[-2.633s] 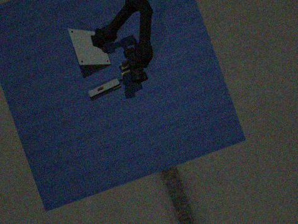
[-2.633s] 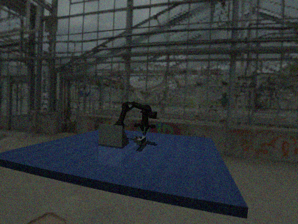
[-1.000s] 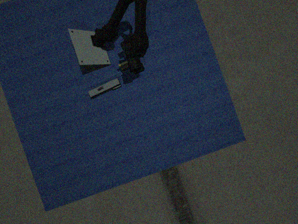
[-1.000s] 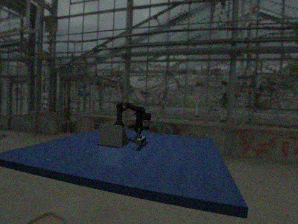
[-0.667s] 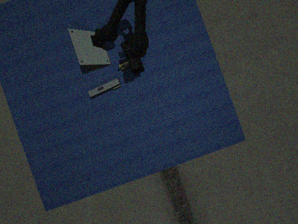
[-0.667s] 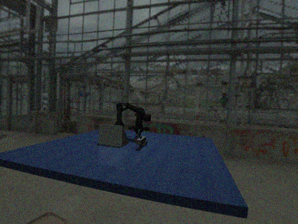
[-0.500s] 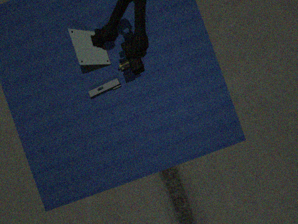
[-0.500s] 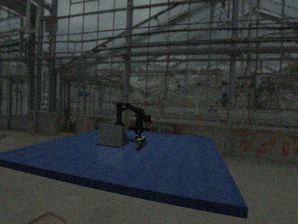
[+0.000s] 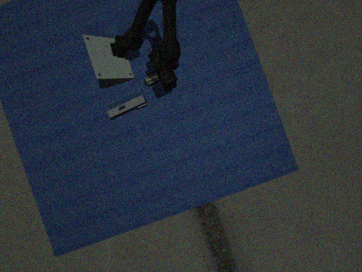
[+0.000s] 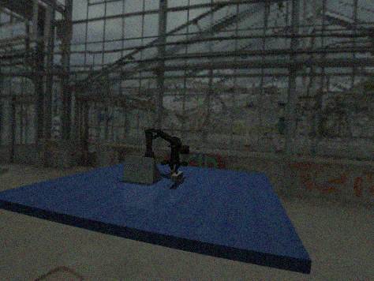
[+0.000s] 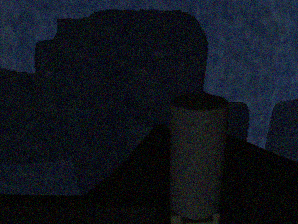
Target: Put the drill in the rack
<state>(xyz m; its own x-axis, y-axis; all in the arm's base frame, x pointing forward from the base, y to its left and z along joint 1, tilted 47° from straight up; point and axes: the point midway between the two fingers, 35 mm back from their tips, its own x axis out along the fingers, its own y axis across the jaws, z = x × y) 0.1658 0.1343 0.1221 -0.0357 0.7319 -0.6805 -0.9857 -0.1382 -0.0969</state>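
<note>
My gripper tip is 4 cm to the left of the drill and 4 cm below it. Also, from my gripper tip: long grey block: 11 cm ahead, 20 cm to the right, 4 cm above.
</note>
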